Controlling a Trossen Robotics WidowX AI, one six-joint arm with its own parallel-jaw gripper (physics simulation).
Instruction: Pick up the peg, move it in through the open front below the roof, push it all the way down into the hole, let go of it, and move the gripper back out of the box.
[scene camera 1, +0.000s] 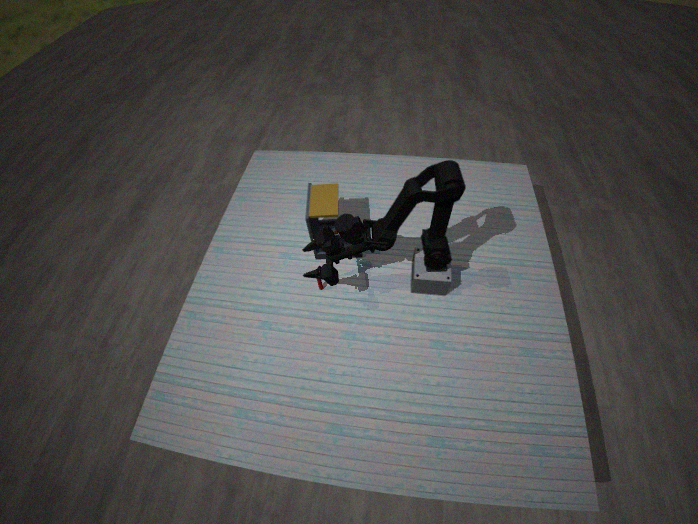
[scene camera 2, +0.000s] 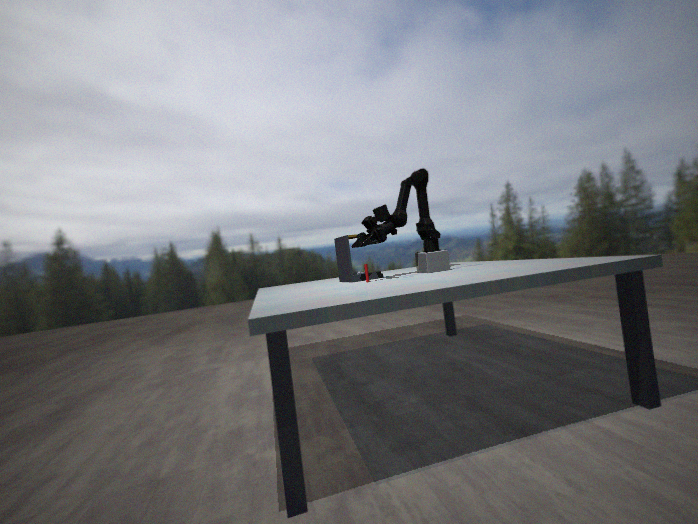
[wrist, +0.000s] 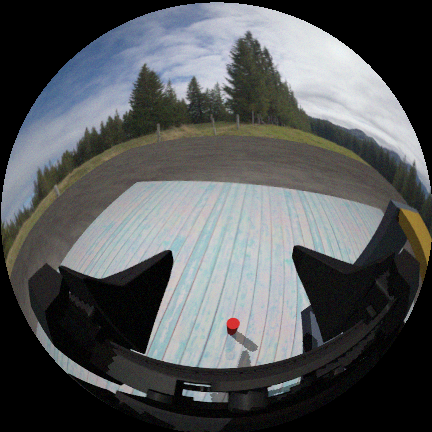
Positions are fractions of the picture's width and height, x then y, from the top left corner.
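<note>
A box (wrist: 0.72, 0.78). My gripper (wrist: 0.54, 0.59): open, holding nothing.
</note>
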